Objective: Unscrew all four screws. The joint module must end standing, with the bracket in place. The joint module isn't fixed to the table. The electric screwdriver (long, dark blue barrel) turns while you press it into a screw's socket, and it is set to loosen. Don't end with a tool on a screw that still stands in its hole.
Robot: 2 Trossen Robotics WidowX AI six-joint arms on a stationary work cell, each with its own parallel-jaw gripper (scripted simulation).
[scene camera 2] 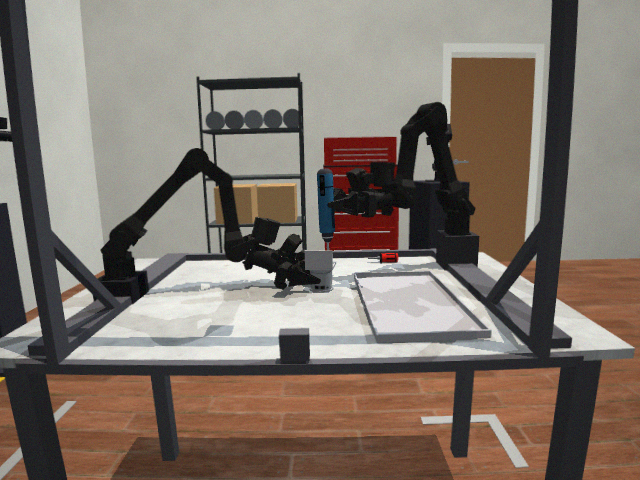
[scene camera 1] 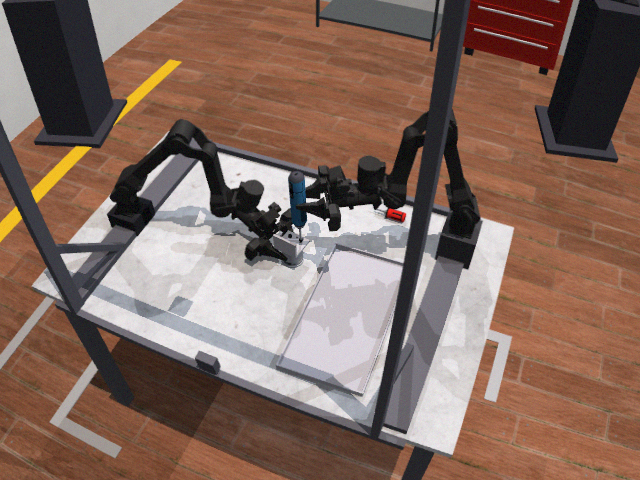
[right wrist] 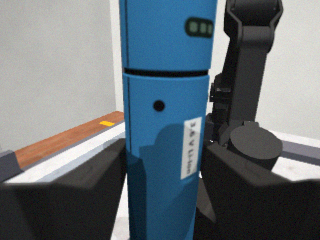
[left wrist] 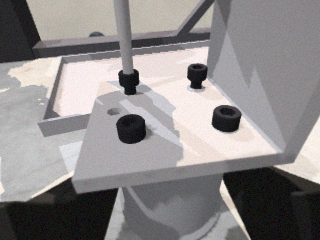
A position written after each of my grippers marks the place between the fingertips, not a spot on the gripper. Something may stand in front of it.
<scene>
In view: my left gripper [scene camera 2: 323, 278], my right gripper [scene camera 1: 294, 200], a blue electric screwdriver [scene camera 2: 324, 176], a shallow tray [scene camera 1: 336, 337] and a grey bracket [left wrist: 256, 63].
The blue electric screwdriver is seen too in scene camera 1 [scene camera 1: 296, 180] and in the right wrist view [right wrist: 166, 58]. The shallow tray shows as well in the left wrist view [left wrist: 69, 101]. My left gripper is seen too in scene camera 1 [scene camera 1: 294, 253] and in the left wrist view [left wrist: 169, 155]. The right wrist view misses the shallow tray: it is out of frame.
</scene>
